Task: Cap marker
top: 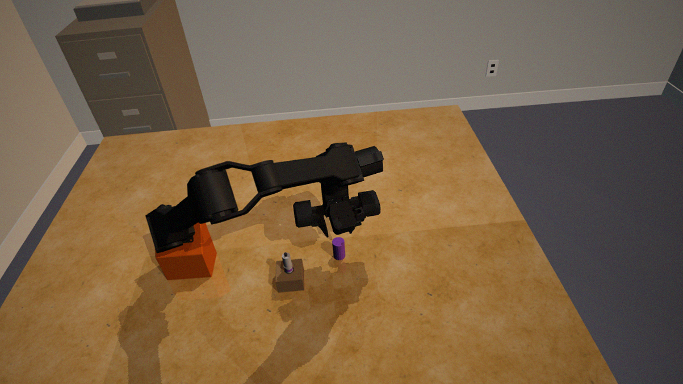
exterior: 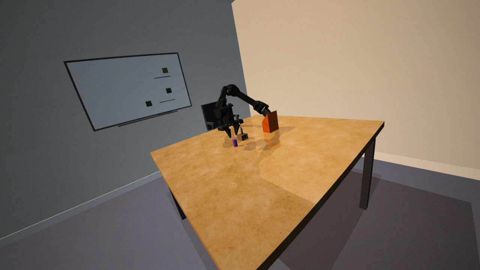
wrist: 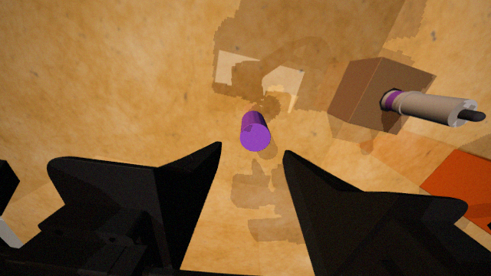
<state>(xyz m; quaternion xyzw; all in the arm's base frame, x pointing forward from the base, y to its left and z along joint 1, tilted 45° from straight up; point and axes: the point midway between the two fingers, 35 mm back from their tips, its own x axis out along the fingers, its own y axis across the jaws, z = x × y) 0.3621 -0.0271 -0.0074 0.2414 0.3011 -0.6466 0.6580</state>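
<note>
Right now the purple cap is 5 cm below my gripper tip. The rest, counted from my gripper tip: holder block 12 cm behind, 6 cm to the right, 5 cm below.
</note>
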